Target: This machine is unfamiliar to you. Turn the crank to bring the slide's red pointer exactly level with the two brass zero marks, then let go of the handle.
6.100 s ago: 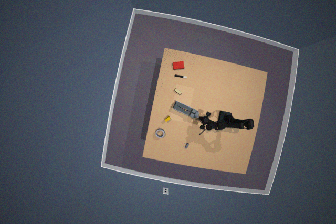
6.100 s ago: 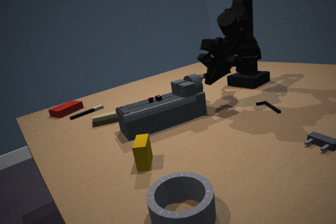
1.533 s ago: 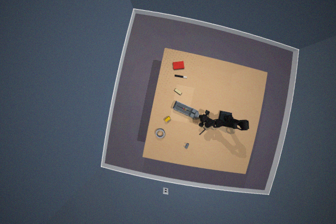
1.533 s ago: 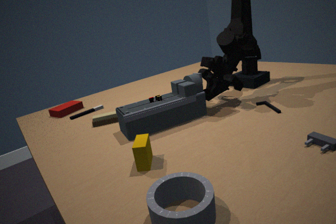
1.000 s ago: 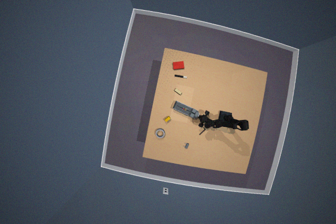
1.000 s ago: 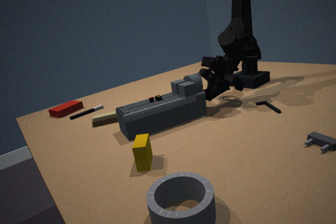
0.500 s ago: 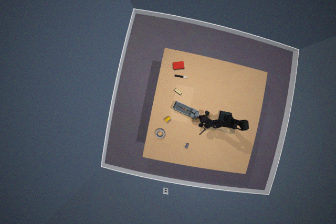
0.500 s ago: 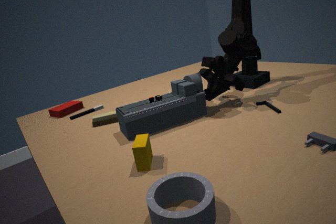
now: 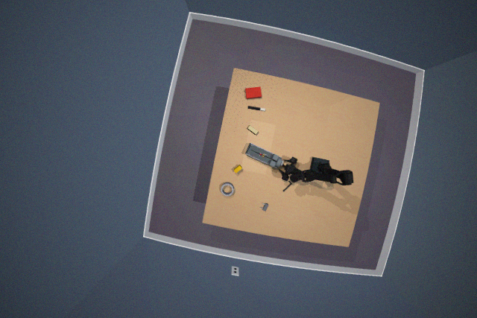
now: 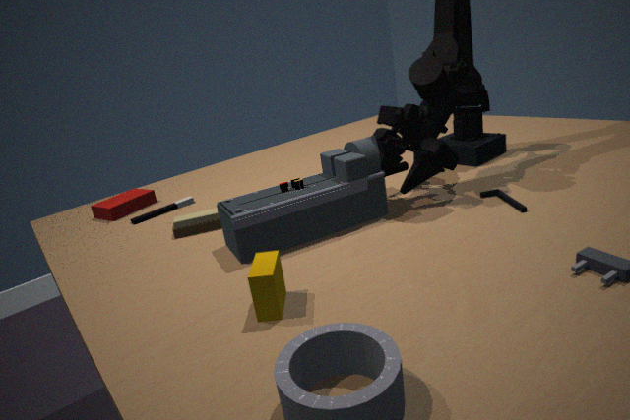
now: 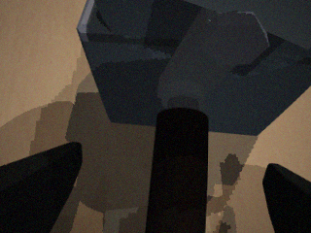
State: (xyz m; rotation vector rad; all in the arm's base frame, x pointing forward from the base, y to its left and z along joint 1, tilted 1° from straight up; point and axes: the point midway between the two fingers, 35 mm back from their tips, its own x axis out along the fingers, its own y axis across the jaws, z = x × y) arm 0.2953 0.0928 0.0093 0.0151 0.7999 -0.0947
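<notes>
My gripper tip is now 2 cm past the black crank handle and 3 cm below it. The rest, counted from my gripper tip: black hex key: 13 cm behind, 13 cm to the left, 3 cm below; red pointer: 19 cm ahead, 2 cm to the right, 5 cm above; yellow block: 30 cm ahead, 15 cm to the left.
</notes>
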